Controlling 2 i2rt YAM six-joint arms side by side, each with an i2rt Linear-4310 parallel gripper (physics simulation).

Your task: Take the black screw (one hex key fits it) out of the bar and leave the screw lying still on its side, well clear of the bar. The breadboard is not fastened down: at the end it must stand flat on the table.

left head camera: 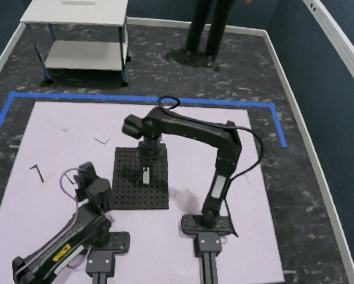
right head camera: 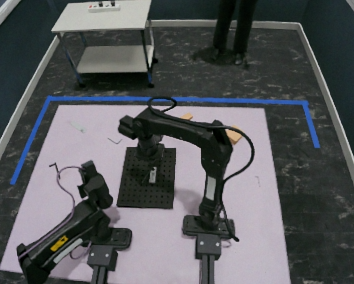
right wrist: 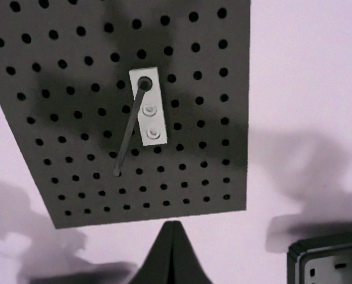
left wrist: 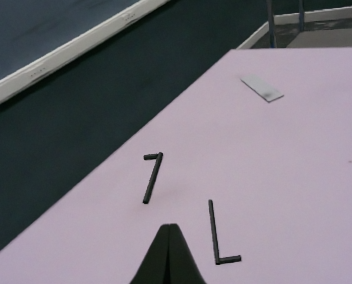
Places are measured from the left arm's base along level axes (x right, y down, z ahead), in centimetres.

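Where they show: left gripper, between the fingertips: [left head camera: 73, 176] [left wrist: 169, 235]; right gripper, between the fingertips: [left head camera: 151, 162] [right head camera: 153, 162] [right wrist: 172, 231]; left arm's base, origin of its link: [left head camera: 101, 241] [right head camera: 104, 236]; right arm's base, origin of its link: [left head camera: 207, 224] [right head camera: 209, 225].
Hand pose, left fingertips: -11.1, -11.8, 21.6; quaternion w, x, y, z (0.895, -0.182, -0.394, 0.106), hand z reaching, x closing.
Each offset is from my left fingertips to the centre of the thing, as dx, dy, dz. "spot": to the spot under its first point.
The white bar [left head camera: 146, 176] [right head camera: 153, 175] [right wrist: 158, 120] sits on the black breadboard {spot: +27.1, +15.7, -5.6} [left head camera: 145, 204] [right head camera: 145, 201] [right wrist: 220, 185], which looks flat. In the right wrist view the black screw {spot: +27.1, +14.1, +10.3} [right wrist: 145, 81] is at the bar's upper end, and a dark hex key {+25.1, +13.1, +6.2} [right wrist: 129, 132] stands at its socket, its long arm slanting to the lower left past the bar's edge. Two silver screws [right wrist: 149, 110] [right wrist: 153, 133] are below it. My right gripper [right wrist: 172, 231] is shut and empty, above the breadboard, apart from the key. My left gripper [left wrist: 169, 235] is shut and empty, left of the breadboard, near loose hex keys.
Loose hex keys {-23.0, +17.8, +7.6} [left wrist: 154, 177] {-7.5, +18.0, +7.2} [left wrist: 215, 235] lie on the table at the left; another hex key {+4.1, +18.0, +28.1} [left head camera: 102, 142] [right head camera: 114, 141] lies behind them. A grey plate {-18.3, +18.0, +35.3} [left wrist: 262, 89] lies at the back left. Wooden blocks {+37.3, +17.3, +39.8} [right head camera: 186, 117] {+65.7, +16.3, +32.0} [right head camera: 234, 135] are behind my right arm.
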